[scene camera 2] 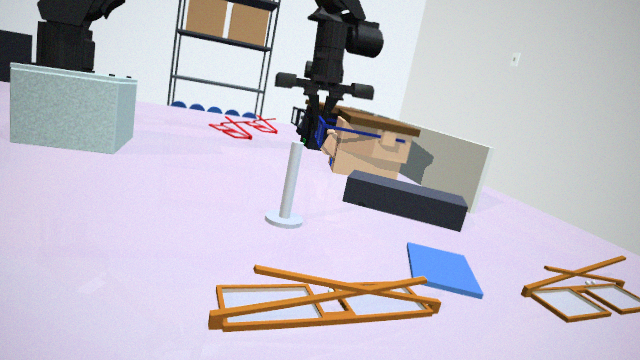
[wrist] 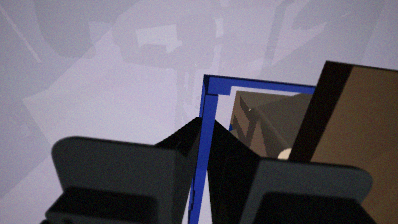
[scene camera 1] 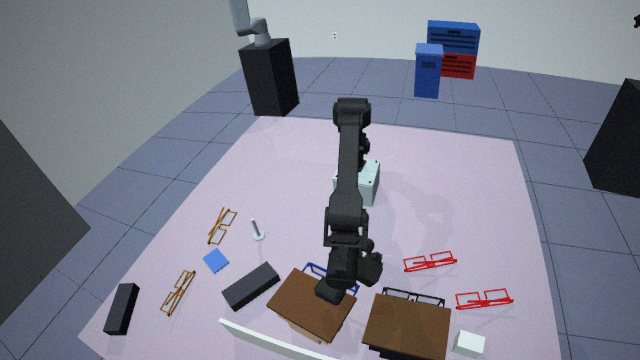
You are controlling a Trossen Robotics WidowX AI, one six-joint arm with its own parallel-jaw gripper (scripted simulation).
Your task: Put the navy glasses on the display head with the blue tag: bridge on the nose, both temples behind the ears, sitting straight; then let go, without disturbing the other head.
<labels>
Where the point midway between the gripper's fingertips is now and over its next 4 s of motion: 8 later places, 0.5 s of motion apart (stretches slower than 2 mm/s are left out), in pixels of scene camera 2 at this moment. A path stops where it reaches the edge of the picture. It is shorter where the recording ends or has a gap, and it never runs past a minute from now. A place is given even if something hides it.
The gripper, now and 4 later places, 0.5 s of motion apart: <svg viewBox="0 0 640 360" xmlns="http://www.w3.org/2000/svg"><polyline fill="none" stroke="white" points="318,130 319,130 320,131 320,119 307,108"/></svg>
</labels>
